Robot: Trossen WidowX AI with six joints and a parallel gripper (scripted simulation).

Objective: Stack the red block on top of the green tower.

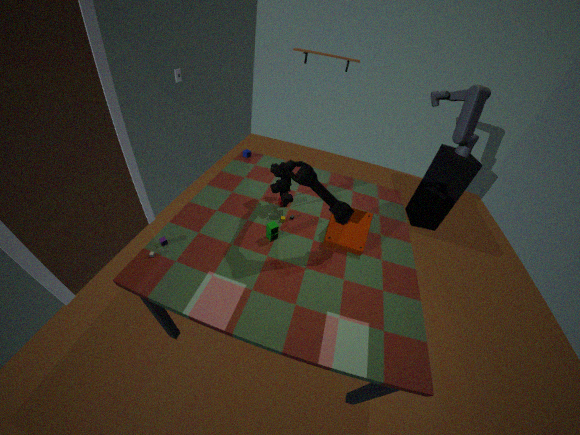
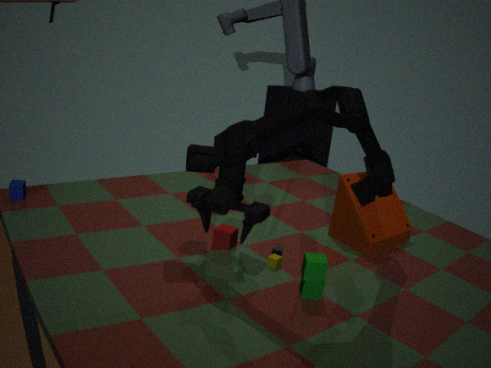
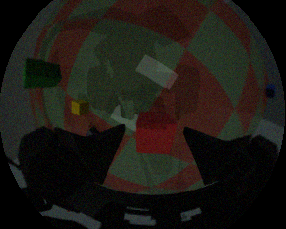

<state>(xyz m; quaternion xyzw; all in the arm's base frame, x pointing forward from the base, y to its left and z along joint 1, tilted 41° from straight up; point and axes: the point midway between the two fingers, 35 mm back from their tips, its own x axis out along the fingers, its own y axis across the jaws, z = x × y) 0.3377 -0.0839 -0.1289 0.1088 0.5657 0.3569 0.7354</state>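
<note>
The red block lies right at my gripper tip. Round my gripper tip: small yellow cube: 30 mm behind, 140 mm to the left, 10 mm below; then blue cube: 390 mm ahead, 480 mm to the right; then small grey cube: 80 mm behind, 100 mm to the left, 10 mm below.
</note>
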